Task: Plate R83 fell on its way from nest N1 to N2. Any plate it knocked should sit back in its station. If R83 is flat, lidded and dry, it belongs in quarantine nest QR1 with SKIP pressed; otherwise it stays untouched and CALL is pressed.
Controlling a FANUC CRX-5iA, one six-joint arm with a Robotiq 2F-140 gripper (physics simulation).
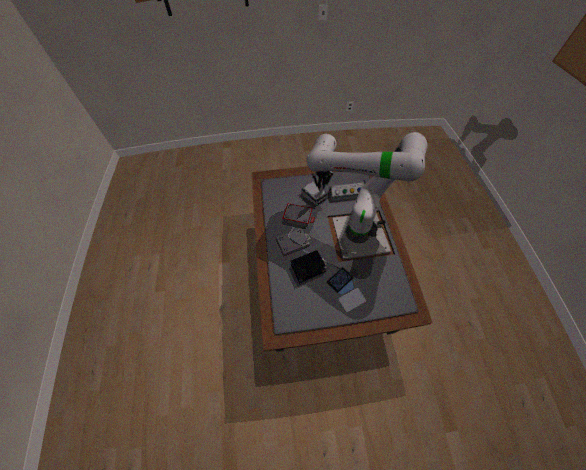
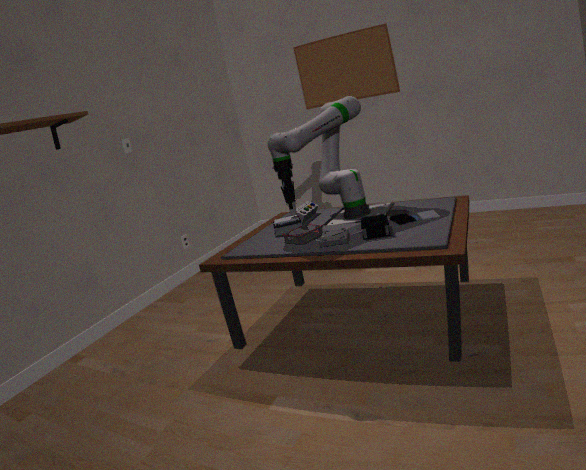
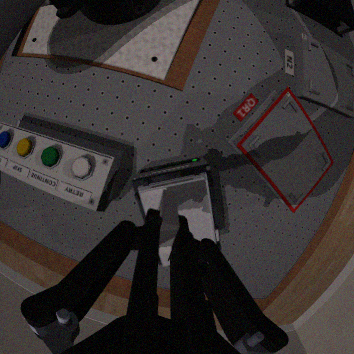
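Seen in the pictures: gripper, fingertip midpoint: (image 1: 320, 192) (image 2: 293, 214) (image 3: 165, 202); arm's base at its link origin: (image 1: 357, 233) (image 2: 357, 214).
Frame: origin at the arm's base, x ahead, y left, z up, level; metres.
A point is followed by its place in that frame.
Observation:
My gripper (image 1: 321, 192) {x 0.143, y -0.307, z 0.079 m} (image 2: 291, 205) {x 0.143, y -0.307, z 0.079 m} (image 3: 165, 202) {x 0.143, y -0.307, z 0.079 m} is shut and empty, above a pale-topped device (image 1: 313, 192) {x 0.184, y -0.326, z 0.070 m} (image 2: 287, 222) (image 3: 202, 215) {x 0.193, y -0.321, z 0.069 m} with a small green light. The red-edged nest QR1 (image 1: 298, 213) {x 0.317, y -0.213, z 0.040 m} (image 2: 302, 235) {x 0.405, y -0.194, z 0.038 m} (image 3: 295, 150) {x 0.321, y -0.210, z 0.040 m} shows bare corner brackets. Nest N2 (image 1: 286, 244) {x 0.442, y -0.031, z 0.022 m} (image 2: 334, 238) {x 0.453, y -0.035, z 0.022 m} (image 3: 320, 75) {x 0.363, y -0.063, z 0.022 m} is beside it, partly shadowed. The button box (image 1: 345, 194) {x -0.018, y -0.274, z 0.065 m} (image 2: 307, 212) {x 0.011, y -0.273, z 0.051 m} (image 3: 102, 175) {x 0.061, y -0.297, z 0.062 m} has a yellow SKIP button (image 3: 24, 147) {x -0.061, y -0.278, z 0.070 m} and a blue button (image 3: 4, 139) {x -0.109, y -0.272, z 0.070 m} at its end. R83 cannot be identified; a small dark plate-like item (image 1: 340, 280) {x 0.213, y 0.261, z 0.007 m} (image 2: 403, 218) {x 0.230, y 0.261, z 0.013 m} lies across the table, its label unreadable.
A black box-like unit (image 1: 308, 266) {x 0.365, y 0.151, z 0.056 m} (image 2: 376, 226) {x 0.441, y 0.155, z 0.051 m} stands between N2 and the dark item. A blue piece (image 1: 346, 288) {x 0.196, y 0.312, z 0.002 m} and a pale sheet (image 1: 353, 300) {x 0.185, y 0.387, z 0.008 m} (image 2: 429, 215) {x 0.212, y 0.387, z 0.008 m} lie beside that item. The arm's base stands on a pale wood-edged board (image 1: 385, 246) {x -0.124, y 0.138, z 0.008 m} (image 3: 175, 30) {x 0.108, y -0.073, z -0.005 m}.

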